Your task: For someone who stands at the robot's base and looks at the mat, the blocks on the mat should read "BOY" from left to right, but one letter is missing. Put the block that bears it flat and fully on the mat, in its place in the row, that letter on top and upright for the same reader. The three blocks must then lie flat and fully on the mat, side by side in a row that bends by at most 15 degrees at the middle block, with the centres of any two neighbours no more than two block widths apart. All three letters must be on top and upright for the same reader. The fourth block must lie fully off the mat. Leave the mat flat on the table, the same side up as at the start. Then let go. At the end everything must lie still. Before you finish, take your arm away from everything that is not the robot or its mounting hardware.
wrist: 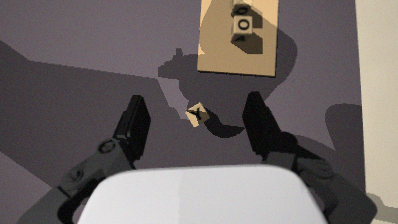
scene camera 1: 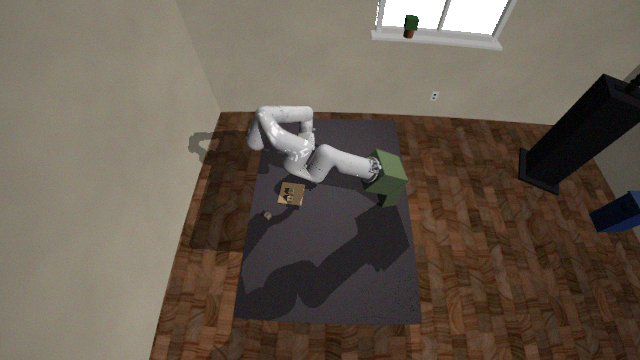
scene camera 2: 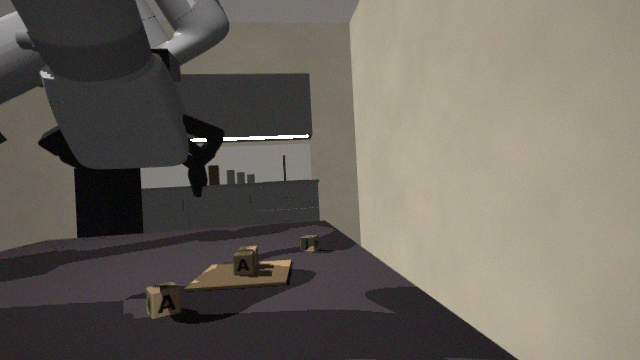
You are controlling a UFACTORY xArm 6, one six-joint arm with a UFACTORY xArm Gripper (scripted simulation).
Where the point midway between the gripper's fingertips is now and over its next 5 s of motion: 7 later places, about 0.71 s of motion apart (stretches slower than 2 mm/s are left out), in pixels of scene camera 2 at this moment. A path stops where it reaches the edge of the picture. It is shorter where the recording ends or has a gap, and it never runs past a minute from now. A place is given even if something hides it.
The gripper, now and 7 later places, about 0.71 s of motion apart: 158, 190; 176, 202; 157, 185; 159, 195; 160, 214; 158, 230; 159, 241; 161, 264
